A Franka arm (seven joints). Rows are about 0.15 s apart.
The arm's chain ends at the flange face. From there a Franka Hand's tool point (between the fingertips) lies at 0.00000 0.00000 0.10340 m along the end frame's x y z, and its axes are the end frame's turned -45 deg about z.
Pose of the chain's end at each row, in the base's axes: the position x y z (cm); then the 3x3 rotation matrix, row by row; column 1 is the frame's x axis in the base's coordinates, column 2 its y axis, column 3 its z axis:
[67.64 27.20 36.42], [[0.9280 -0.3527 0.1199], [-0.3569 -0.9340 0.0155], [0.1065 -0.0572 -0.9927]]
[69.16 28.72 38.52], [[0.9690 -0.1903 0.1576], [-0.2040 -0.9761 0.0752], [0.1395 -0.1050 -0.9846]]
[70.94 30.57 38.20], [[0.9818 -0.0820 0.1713], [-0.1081 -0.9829 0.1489], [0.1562 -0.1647 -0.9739]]
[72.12 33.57 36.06], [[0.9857 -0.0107 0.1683], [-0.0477 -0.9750 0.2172], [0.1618 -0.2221 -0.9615]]
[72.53 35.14 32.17], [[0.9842 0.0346 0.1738], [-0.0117 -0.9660 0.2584], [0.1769 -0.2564 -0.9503]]
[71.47 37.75 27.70], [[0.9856 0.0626 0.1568], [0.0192 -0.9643 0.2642], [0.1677 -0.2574 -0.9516]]
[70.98 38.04 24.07], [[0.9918 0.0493 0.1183], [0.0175 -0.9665 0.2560], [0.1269 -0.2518 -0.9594]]
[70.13 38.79 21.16], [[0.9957 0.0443 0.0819], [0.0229 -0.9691 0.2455], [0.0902 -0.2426 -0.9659]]
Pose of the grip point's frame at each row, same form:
[68.88 27.36 26.16], [[0.9056 0.4068 0.1199], [0.4081 -0.9128 0.0155], [0.1158 0.0349 -0.9927]]
[70.79 29.50 28.34], [[0.8197 0.5506 0.1576], [0.5460 -0.8345 0.0752], [0.1729 0.0244 -0.9846]]
[72.71 32.11 28.13], [[0.7522 0.6363 0.1713], [0.6186 -0.7715 0.1489], [0.2269 -0.0060 -0.9739]]
[73.86 35.82 26.12], [[0.7046 0.6894 0.1683], [0.6557 -0.7232 0.2172], [0.2715 -0.0426 -0.9615]]
[74.33 37.81 22.34], [[0.6715 0.7204 0.1738], [0.6748 -0.6913 0.2584], [0.3064 -0.0562 -0.9503]]
[73.09 40.48 17.86], [[0.6527 0.7412 0.1568], [0.6954 -0.6683 0.2642], [0.3006 -0.0634 -0.9516]]
[72.20 40.69 14.15], [[0.6664 0.7362 0.1183], [0.6958 -0.6710 0.2560], [0.2678 -0.0883 -0.9594]]
[70.98 41.33 11.17], [[0.6727 0.7354 0.0819], [0.7014 -0.6691 0.2455], [0.2353 -0.1078 -0.9659]]

